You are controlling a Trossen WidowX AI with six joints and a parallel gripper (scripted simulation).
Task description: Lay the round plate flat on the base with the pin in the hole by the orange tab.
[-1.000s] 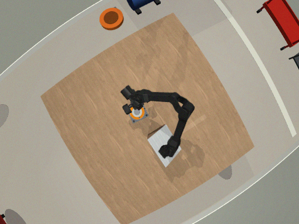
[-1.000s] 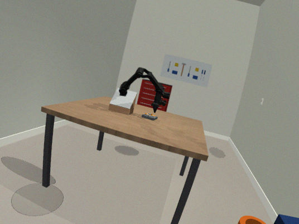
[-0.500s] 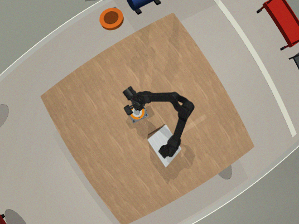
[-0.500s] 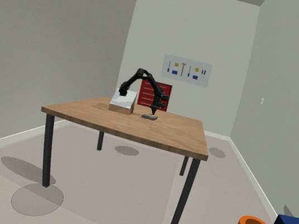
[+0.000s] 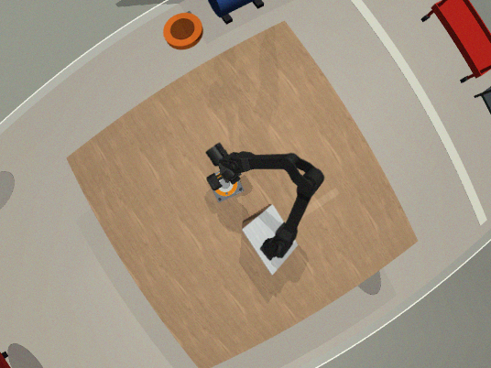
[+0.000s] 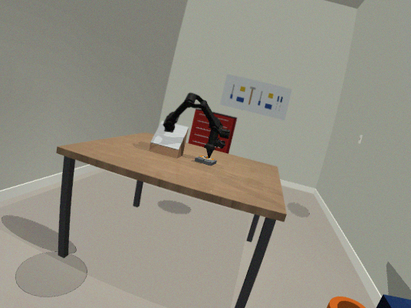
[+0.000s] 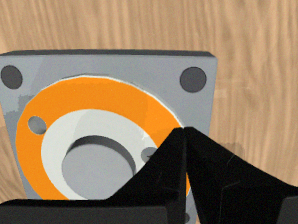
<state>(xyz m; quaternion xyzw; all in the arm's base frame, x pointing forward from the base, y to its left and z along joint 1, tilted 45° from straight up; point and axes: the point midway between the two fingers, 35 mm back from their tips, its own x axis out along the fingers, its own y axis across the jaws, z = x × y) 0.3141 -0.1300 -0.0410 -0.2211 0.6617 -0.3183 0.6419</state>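
Right now the square grey base is 2 cm behind my gripper tip, 5 cm to the left of it and 2 cm below it. Also, from my gripper tip: round plate (2 cm behind, 3 cm to the left, 1 cm below).
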